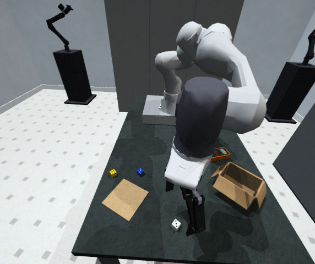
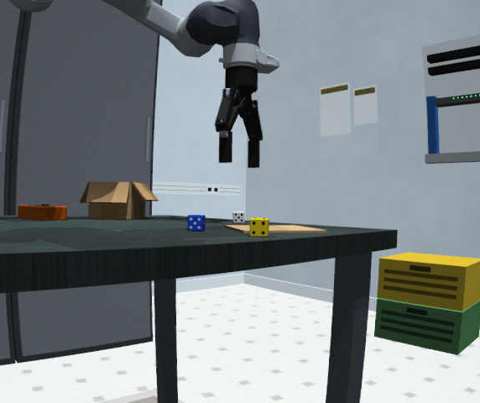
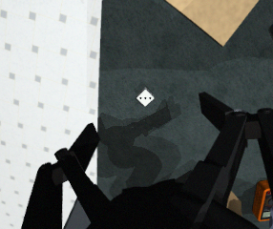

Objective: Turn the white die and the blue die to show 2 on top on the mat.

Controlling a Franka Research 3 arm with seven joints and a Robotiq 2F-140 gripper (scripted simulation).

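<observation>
The white die lies 13 cm below my hand. Also, from my hand: tan mat (9 cm behind, 21 cm to the right, 14 cm below); blue die (22 cm behind, 17 cm to the right, 13 cm below); cardboard box (18 cm behind, 27 cm to the left, 9 cm below).
</observation>
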